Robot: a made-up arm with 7 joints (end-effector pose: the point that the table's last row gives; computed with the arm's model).
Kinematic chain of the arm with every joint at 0, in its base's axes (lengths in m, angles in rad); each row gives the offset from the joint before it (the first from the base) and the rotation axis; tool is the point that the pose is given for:
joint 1: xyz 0 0 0.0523 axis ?
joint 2: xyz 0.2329 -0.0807 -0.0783 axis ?
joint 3: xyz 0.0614 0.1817 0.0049 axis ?
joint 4: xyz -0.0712 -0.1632 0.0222 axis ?
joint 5: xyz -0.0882 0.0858 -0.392 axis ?
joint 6: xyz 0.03 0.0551 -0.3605 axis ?
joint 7: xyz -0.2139 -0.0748 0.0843 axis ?
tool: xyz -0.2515 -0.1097 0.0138
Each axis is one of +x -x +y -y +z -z.
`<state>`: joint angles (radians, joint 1 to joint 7).
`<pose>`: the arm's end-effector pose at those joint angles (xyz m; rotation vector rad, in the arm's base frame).
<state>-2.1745 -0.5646 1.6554 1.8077 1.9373 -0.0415 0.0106</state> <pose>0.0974 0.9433 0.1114 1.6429 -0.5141 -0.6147</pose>
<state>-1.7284 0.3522 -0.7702 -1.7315 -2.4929 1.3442 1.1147</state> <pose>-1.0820 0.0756 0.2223 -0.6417 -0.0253 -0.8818</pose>
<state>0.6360 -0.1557 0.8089 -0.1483 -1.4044 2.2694 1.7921</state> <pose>-0.1230 0.2045 -0.8595 -0.7442 -2.3363 -1.7063</pose>
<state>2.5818 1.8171 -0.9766 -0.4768 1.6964 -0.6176 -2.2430</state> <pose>0.3723 -0.2904 -0.3954 0.0467 -0.8398 1.3239</pose>
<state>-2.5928 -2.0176 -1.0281 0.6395 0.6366 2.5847 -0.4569</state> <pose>0.2702 0.5561 0.9106 -0.4396 1.3509 2.1996</pose>
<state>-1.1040 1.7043 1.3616 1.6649 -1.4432 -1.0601 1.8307</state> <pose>0.5560 -0.1274 -0.0355 -2.0096 -1.6248 0.3949</pose>
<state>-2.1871 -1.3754 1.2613 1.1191 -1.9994 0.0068 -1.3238</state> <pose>0.4473 0.2447 -0.5668 -0.0627 -1.2197 1.2715</pose>
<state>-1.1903 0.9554 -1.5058 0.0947 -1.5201 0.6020 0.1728</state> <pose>-0.1193 0.6411 -1.0344 0.4747 -0.7592 -0.6595</pose>
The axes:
joint 1: -z
joint 2: +y
joint 3: +y
joint 4: -x
joint 5: +z
joint 6: -y
joint 7: -z

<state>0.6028 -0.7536 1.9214 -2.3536 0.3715 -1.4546 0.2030</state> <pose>0.4374 -0.1858 0.1718 2.4562 0.3632 0.2137</pose>
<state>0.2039 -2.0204 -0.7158 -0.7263 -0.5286 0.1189 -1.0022</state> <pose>0.9307 0.1740 0.3045 -0.6848 -2.6877 0.9836</pose>
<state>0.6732 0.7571 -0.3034 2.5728 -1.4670 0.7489 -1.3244</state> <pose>-0.3285 -0.5977 0.6574 -2.8922 0.6892 0.8378</pose>
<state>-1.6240 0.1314 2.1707 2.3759 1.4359 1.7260 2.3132</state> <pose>0.6753 1.0592 -0.1399 -2.1986 0.6022 1.2468</pose>
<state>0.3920 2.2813 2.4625 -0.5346 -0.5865 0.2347 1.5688</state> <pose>0.7900 0.4281 -0.3753 1.7999 -0.9280 -1.5164</pose>
